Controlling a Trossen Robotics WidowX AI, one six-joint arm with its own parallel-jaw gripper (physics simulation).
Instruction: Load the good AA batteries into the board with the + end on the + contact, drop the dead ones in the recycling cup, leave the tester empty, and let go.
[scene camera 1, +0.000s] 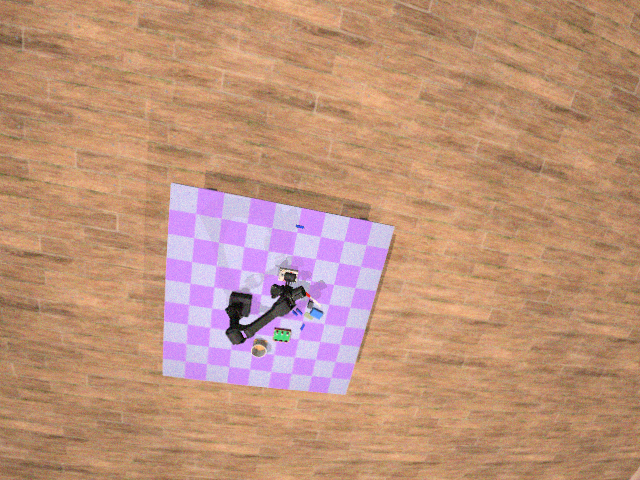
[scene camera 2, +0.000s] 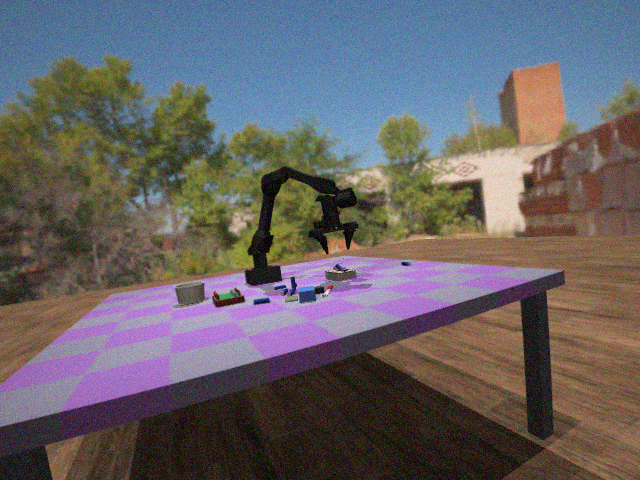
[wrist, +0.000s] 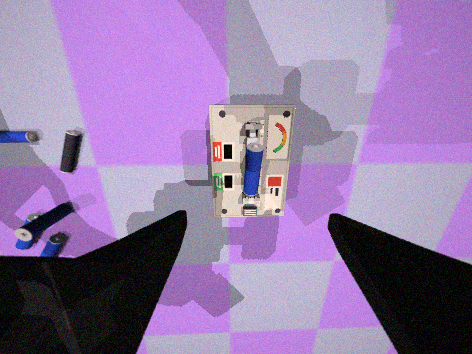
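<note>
My gripper is open and empty above the cream tester. A blue battery lies lengthwise on the tester between its two clips, its upper end in the wrist view seeming raised; both small windows look dark. Other batteries lie loose: one blue, one far off, and in the wrist view a dark blue one leaning across another. The green board shows no battery I can make out. The cup stands beside it; its contents are unclear.
A blue box stands near the loose batteries, with a pale green pad, a small black block and a red and white stick. A black cylinder lies left in the wrist view.
</note>
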